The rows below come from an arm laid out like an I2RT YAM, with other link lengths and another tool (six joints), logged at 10 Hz.
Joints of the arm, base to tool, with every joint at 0 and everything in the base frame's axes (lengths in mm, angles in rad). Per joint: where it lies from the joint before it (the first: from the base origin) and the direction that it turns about. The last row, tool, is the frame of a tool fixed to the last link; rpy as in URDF.
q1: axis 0 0 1 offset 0 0 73.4
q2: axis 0 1 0 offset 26.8 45.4 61
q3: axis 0 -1 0 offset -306.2 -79.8 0
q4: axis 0 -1 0 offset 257.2 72.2 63
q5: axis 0 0 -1 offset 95.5 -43.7 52.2
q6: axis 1 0 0 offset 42.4 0 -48.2
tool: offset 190 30 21 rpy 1.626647 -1.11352 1.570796
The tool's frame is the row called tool.
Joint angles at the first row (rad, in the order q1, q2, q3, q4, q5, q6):
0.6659 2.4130 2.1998 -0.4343 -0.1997 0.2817
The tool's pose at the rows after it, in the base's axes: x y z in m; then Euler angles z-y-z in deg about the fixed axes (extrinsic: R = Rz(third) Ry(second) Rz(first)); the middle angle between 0 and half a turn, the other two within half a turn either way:
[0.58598, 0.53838, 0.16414, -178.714, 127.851, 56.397]
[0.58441, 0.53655, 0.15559, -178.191, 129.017, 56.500]
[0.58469, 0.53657, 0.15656, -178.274, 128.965, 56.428]
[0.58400, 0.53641, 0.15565, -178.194, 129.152, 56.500]
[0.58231, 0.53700, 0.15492, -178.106, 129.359, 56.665]
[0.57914, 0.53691, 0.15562, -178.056, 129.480, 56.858]
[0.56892, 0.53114, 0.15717, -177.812, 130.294, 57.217]
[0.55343, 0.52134, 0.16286, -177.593, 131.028, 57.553]
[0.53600, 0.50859, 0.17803, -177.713, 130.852, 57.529]
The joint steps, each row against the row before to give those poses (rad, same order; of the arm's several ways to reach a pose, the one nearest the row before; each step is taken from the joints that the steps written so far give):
-0.0004 0.0202 0.0110 -0.0191 0.0046 0.0004
0.0004 0.0058 0.0000 -0.0152 0.0030 0.0031
0.0000 0.0000 0.0027 -0.0016 0.0008 -0.0004
0.0003 0.0000 0.0000 -0.0034 0.0000 0.0000
0.0020 -0.0008 -0.0004 -0.0042 0.0000 0.0000
0.0022 -0.0099 -0.0137 0.0015 -0.0004 -0.0004
0.0023 -0.0424 -0.0580 0.0008 0.0000 -0.0019
0.0027 -0.0709 -0.0938 0.0095 0.0004 -0.0015
0.0015 -0.0939 -0.1095 0.0191 0.0007 -0.0001

